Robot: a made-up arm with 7 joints. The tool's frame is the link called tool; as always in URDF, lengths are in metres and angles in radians. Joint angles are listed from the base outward.
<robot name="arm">
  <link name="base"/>
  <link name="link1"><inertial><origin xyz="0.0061 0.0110 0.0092"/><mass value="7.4"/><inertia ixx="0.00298" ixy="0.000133" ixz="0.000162" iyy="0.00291" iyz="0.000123" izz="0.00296"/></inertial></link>
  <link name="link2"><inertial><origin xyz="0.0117 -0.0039 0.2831"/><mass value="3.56"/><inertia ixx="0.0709" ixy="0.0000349" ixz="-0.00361" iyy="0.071" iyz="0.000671" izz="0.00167"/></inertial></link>
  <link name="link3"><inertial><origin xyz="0.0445 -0.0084 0.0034"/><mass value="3.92"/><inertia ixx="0.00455" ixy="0.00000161" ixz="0.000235" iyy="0.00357" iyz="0" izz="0.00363"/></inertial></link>
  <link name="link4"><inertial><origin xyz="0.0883 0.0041 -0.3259"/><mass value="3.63"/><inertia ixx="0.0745" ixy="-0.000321" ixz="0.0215" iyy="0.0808" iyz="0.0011" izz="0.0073"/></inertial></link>
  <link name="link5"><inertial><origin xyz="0.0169 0.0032 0.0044"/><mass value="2.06"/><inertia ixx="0.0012" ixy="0" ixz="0" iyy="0.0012" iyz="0" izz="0.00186"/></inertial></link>
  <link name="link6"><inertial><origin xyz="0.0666 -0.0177 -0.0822"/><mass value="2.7"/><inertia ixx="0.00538" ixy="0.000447" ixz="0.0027" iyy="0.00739" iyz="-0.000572" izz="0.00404"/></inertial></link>
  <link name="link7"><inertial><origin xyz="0.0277 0.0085 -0.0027"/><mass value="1.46"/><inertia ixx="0.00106" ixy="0" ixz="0" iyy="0.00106" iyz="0" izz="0.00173"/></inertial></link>
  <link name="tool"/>
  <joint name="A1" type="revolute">
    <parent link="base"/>
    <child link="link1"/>
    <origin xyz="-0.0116 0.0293 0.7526"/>
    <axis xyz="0 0 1"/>
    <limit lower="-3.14" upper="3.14"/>
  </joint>
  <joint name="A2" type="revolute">
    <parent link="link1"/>
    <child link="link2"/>
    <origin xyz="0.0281 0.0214 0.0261"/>
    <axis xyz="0 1 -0.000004"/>
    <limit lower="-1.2" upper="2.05"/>
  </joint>
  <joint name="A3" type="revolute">
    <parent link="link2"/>
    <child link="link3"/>
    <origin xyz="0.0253 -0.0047 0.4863"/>
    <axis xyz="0 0 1"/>
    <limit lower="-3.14" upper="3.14"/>
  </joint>
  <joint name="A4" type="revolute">
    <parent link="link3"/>
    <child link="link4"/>
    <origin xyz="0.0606 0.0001 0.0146"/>
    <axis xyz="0 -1 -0.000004"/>
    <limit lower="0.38" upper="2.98"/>
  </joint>
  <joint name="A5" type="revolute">
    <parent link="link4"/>
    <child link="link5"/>
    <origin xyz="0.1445 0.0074 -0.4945"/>
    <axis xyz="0 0.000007 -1"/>
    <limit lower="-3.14" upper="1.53"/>
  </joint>
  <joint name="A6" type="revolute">
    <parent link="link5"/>
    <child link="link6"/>
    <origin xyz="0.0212 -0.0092 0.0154"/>
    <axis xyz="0 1 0.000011"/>
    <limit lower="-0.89" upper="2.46"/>
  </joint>
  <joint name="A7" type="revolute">
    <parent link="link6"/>
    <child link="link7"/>
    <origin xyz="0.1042 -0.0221 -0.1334"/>
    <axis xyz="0 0.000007 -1"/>
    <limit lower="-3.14" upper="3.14"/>
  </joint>
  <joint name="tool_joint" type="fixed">
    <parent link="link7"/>
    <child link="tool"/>
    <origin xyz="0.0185 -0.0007 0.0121"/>
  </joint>
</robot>
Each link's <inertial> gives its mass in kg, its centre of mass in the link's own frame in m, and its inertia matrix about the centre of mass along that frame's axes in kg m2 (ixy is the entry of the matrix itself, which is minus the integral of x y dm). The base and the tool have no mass. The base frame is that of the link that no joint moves.
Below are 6 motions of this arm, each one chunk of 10 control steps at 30 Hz.
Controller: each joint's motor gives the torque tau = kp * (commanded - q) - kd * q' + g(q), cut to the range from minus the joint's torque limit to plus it. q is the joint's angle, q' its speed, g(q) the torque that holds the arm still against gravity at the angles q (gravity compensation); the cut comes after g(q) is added. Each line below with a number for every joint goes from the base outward.
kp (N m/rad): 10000 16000 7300 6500 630 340 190
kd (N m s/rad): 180 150 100 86 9.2 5.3 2.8
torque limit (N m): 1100 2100 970 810 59 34 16
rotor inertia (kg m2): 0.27 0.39 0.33 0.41 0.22 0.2 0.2
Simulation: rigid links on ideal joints. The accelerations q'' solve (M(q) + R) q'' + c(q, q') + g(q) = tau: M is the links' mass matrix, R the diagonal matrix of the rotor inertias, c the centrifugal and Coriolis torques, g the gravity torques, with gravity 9.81 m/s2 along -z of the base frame. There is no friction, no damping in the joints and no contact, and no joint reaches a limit. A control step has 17 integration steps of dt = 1/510 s. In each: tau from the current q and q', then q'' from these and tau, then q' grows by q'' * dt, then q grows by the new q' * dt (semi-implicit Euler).
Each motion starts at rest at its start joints. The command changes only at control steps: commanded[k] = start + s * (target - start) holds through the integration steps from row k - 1 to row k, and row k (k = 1, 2, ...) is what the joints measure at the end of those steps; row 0 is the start. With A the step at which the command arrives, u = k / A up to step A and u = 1 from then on. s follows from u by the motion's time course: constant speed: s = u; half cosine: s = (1 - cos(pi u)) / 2; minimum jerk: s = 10 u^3 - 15 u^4 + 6 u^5; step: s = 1 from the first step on.
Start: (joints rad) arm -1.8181 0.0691 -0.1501 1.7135 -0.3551 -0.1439 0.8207
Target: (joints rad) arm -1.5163 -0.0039 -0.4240 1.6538 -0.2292 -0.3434 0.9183
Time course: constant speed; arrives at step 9
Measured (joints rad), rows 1 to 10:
1: -1.7898 0.0619 -0.1794 1.7032 -0.3433 -0.1518 0.8254
2: -1.7570 0.0528 -0.2097 1.6973 -0.3249 -0.1739 0.8382
3: -1.7230 0.0428 -0.2395 1.6933 -0.3106 -0.2073 0.8545
4: -1.6890 0.0336 -0.2694 1.6885 -0.2990 -0.2412 0.8684
5: -1.6554 0.0256 -0.2998 1.6818 -0.2857 -0.2666 0.8781
6: -1.6221 0.0184 -0.3305 1.6740 -0.2709 -0.2833 0.8862
7: -1.5888 0.0111 -0.3612 1.6662 -0.2563 -0.2979 0.8956
8: -1.5553 0.0031 -0.3916 1.6593 -0.2424 -0.3171 0.9071
9: -1.5217 -0.0054 -0.4220 1.6532 -0.2288 -0.3417 0.9194
10: -1.5176 -0.0067 -0.4247 1.6570 -0.2241 -0.3598 0.9264

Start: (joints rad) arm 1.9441 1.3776 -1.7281 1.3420 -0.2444 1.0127 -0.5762
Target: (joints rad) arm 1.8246 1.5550 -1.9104 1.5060 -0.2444 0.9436 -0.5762
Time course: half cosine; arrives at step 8
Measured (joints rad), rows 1 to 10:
1: 1.9399 1.3854 -1.7351 1.3482 -0.2440 1.0139 -0.5766
2: 1.9275 1.4064 -1.7549 1.3665 -0.2438 1.0123 -0.5774
3: 1.9083 1.4361 -1.7846 1.3943 -0.2442 1.0007 -0.5776
4: 1.8855 1.4703 -1.8200 1.4265 -0.2447 0.9814 -0.5768
5: 1.8628 1.5041 -1.8549 1.4583 -0.2450 0.9620 -0.5754
6: 1.8436 1.5326 -1.8837 1.4852 -0.2451 0.9470 -0.5744
7: 1.8307 1.5512 -1.9023 1.5030 -0.2453 0.9368 -0.5743
8: 1.8258 1.5568 -1.9086 1.5087 -0.2454 0.9317 -0.5750
9: 1.8251 1.5553 -1.9096 1.5070 -0.2449 0.9350 -0.5760
10: 1.8243 1.5543 -1.9112 1.5053 -0.2442 0.9446 -0.5766

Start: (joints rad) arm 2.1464 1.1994 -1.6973 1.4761 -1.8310 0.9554 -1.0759
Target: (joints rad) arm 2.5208 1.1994 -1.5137 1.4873 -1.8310 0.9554 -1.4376
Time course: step
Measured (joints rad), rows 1 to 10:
1: 2.2376 1.1665 -1.5741 1.4307 -1.8165 1.0268 -1.1228
2: 2.4373 1.2141 -1.5030 1.4487 -1.8181 0.9634 -1.2453
3: 2.5829 1.2243 -1.4575 1.5520 -1.8412 0.8276 -1.4261
4: 2.6383 1.2092 -1.4746 1.5635 -1.8322 0.7199 -1.5607
5: 2.5855 1.1981 -1.5033 1.5315 -1.8184 0.7175 -1.6162
6: 2.5069 1.1971 -1.5197 1.4743 -1.8278 0.8593 -1.5837
7: 2.4718 1.1955 -1.5278 1.4453 -1.8310 1.0082 -1.4670
8: 2.4869 1.1930 -1.5295 1.4646 -1.8220 1.0244 -1.3671
9: 2.5199 1.1968 -1.5192 1.4944 -1.8269 0.9787 -1.3507
10: 2.5403 1.2031 -1.5056 1.5047 -1.8351 0.9419 -1.4059

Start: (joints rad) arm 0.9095 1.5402 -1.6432 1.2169 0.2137 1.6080 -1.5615
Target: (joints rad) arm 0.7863 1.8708 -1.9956 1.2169 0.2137 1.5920 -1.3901
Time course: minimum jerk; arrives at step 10
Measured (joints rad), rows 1 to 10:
1: 0.9088 1.5435 -1.6462 1.2171 0.2139 1.6082 -1.5609
2: 0.9043 1.5620 -1.6634 1.2180 0.2145 1.6088 -1.5564
3: 0.8926 1.5995 -1.7001 1.2185 0.2143 1.6080 -1.5423
4: 0.8730 1.6525 -1.7547 1.2174 0.2132 1.6041 -1.5153
5: 0.8486 1.7135 -1.8195 1.2153 0.2116 1.5979 -1.4781
6: 0.8247 1.7733 -1.8841 1.2140 0.2105 1.5926 -1.4385
7: 0.8059 1.8231 -1.9384 1.2146 0.2104 1.5902 -1.4059
8: 0.7941 1.8559 -1.9754 1.2164 0.2109 1.5903 -1.3864
9: 0.7887 1.8699 -1.9930 1.2176 0.2116 1.5909 -1.3808
10: 0.7872 1.8708 -1.9962 1.2175 0.2125 1.5913 -1.3850

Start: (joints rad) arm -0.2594 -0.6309 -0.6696 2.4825 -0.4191 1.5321 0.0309
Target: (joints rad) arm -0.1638 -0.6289 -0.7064 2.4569 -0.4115 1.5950 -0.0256
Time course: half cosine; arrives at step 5
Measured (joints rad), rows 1 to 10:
1: -0.2521 -0.6315 -0.6730 2.4814 -0.4187 1.5323 0.0284
2: -0.2304 -0.6327 -0.6829 2.4762 -0.4181 1.5389 0.0183
3: -0.2006 -0.6323 -0.6956 2.4664 -0.4169 1.5607 -0.0005
4: -0.1744 -0.6293 -0.7049 2.4561 -0.4135 1.5920 -0.0220
5: -0.1621 -0.6256 -0.7072 2.4502 -0.4089 1.6149 -0.0362
6: -0.1615 -0.6247 -0.7057 2.4511 -0.4063 1.6155 -0.0376
7: -0.1632 -0.6277 -0.7056 2.4556 -0.4085 1.5996 -0.0301
8: -0.1644 -0.6311 -0.7069 2.4591 -0.4133 1.5863 -0.0220
9: -0.1649 -0.6316 -0.7072 2.4600 -0.4153 1.5852 -0.0190
10: -0.1644 -0.6297 -0.7067 2.4582 -0.4133 1.5917 -0.0217

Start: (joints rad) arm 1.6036 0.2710 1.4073 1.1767 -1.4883 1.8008 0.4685
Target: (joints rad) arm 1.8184 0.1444 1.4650 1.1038 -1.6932 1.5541 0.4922
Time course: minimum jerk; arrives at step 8
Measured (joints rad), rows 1 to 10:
1: 1.6055 0.2693 1.4068 1.1757 -1.4908 1.8005 0.4687
2: 1.6177 0.2592 1.4061 1.1697 -1.5056 1.7963 0.4700
3: 1.6488 0.2372 1.4124 1.1571 -1.5397 1.7744 0.4736
4: 1.6985 0.2059 1.4301 1.1408 -1.5896 1.7173 0.4797
5: 1.7552 0.1733 1.4545 1.1244 -1.6438 1.6274 0.4872
6: 1.8025 0.1488 1.4758 1.1108 -1.6862 1.5356 0.4937
7: 1.8281 0.1381 1.4856 1.1026 -1.7052 1.4806 0.4965
8: 1.8308 0.1395 1.4811 1.1012 -1.7031 1.4824 0.4950
9: 1.8217 0.1444 1.4675 1.1032 -1.6943 1.5294 0.4918
10: 1.8135 0.1472 1.4575 1.1046 -1.6888 1.5810 0.4900

